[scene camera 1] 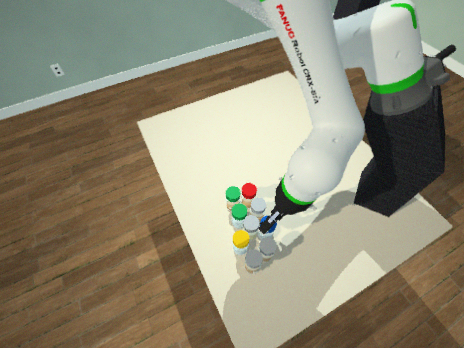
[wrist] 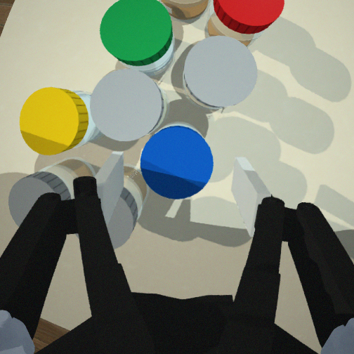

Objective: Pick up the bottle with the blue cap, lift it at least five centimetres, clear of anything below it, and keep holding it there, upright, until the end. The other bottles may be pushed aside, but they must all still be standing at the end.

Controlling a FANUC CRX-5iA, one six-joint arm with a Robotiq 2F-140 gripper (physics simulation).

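Places are measured from the arm's base along level axes (x back, y left, z down), in millimetres.
Pixels of known places: arm's base at its link origin: (scene camera 1: 400,98).
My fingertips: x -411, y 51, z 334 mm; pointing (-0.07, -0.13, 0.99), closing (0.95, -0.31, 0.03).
Observation:
Ahead of a thing's pixels: the offset from my fingertips to its top centre. Level surfaces: height alone.
The bottle with the blue cap @(dx -3, dy -5, dz +1 mm) (scene camera 1: 271,228) (wrist: 176,161) stands upright at the near right side of the group. My gripper (scene camera 1: 267,223) (wrist: 178,171) is open and empty. In the wrist view its pads are on the left and right of the blue cap, slightly lower in the picture, with more room on the right. The left finger overlaps a shaded grey-capped bottle @(dx -44, dy +60, dz +1 mm) (scene camera 1: 268,247) (wrist: 123,220) in that view; whether they touch cannot be told. A light grey-capped bottle @(dx -54, dy -32, dz +1 mm) (scene camera 1: 251,224) (wrist: 127,105) stands close beside the blue one. The blue bottle's body is mostly hidden.
Other upright bottles have another light grey cap @(dx +2, dy -81, dz +1 mm) (scene camera 1: 258,205) (wrist: 220,71), a yellow cap @(dx -110, dy -1, dz +1 mm) (scene camera 1: 241,239) (wrist: 52,121), a red cap @(dx +3, dy -149, dz +1 mm) (scene camera 1: 249,190) (wrist: 249,10), green caps @(dx -69, dy -90, dz +1 mm) (scene camera 1: 239,212) (wrist: 136,31) and a shaded grey cap @(dx -103, dy +74, dz +1 mm) (scene camera 1: 253,260) (wrist: 35,202). They stand on a cream mat @(dz +106 mm) (scene camera 1: 190,150).

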